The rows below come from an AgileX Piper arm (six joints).
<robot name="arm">
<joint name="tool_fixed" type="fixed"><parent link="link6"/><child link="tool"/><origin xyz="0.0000 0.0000 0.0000" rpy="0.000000 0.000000 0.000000"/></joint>
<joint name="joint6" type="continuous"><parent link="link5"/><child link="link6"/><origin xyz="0.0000 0.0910 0.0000" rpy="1.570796 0.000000 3.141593"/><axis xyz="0 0 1"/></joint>
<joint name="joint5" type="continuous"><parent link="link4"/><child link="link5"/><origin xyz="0.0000 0.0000 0.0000" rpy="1.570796 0.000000 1.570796"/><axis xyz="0 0 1"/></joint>
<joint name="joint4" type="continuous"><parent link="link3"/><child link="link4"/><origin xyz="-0.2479 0.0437 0.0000" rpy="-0.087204 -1.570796 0.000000"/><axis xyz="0 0 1"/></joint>
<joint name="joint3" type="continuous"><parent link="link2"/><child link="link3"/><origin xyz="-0.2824 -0.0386 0.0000" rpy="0.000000 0.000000 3.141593"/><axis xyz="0 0 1"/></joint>
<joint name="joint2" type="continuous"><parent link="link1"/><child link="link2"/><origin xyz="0.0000 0.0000 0.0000" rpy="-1.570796 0.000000 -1.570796"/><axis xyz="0 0 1"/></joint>
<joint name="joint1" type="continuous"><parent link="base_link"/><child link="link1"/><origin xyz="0.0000 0.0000 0.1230" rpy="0.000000 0.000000 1.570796"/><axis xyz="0 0 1"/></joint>
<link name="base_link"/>
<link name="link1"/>
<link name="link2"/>
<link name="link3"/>
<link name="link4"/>
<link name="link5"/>
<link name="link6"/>
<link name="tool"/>
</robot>
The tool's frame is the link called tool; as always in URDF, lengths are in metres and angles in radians. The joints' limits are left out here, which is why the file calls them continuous.
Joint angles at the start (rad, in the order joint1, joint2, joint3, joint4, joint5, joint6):
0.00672 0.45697 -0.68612 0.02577 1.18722 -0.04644
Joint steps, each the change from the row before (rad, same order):
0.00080 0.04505 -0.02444 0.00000 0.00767 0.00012
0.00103 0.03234 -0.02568 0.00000 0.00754 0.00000
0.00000 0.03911 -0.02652 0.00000 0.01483 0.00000
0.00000 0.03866 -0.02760 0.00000 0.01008 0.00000
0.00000 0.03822 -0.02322 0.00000 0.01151 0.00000
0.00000 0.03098 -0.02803 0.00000 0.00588 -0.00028
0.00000 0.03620 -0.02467 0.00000 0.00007 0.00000
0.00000 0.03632 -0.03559 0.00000 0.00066 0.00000
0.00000 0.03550 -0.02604 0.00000 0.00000 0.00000
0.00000 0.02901 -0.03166 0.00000 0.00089 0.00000
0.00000 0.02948 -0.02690 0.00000 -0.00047 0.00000
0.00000 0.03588 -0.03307 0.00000 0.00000 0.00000
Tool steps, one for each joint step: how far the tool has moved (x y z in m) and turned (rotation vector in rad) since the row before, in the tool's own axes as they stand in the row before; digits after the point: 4 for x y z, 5 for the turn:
-0.0083 -0.0003 0.0017 -0.00162 0.02825 -0.00001
-0.0072 -0.0002 -0.0006 -0.00123 0.01418 -0.00065
-0.0075 -0.0003 0.0005 -0.00115 0.02739 0.00030
-0.0081 -0.0003 0.0003 -0.00088 0.02112 0.00027
-0.0073 -0.0003 0.0015 -0.00110 0.02648 0.00036
-0.0077 -0.0003 -0.0009 -0.00039 0.00882 -0.00021
-0.0084 -0.0004 0.0011 -0.00045 0.01159 0.00028
-0.0101 -0.0004 -0.0012 -0.00006 0.00139 0.00002
-0.0086 -0.0004 0.0013 -0.00036 0.00945 0.00023
-0.0086 -0.0003 -0.0013 0.00006 -0.00176 -0.00006
-0.0080 -0.0003 0.0002 -0.00008 0.00211 0.00006
-0.0098 -0.0004 0.0005 -0.00011 0.00281 0.00007

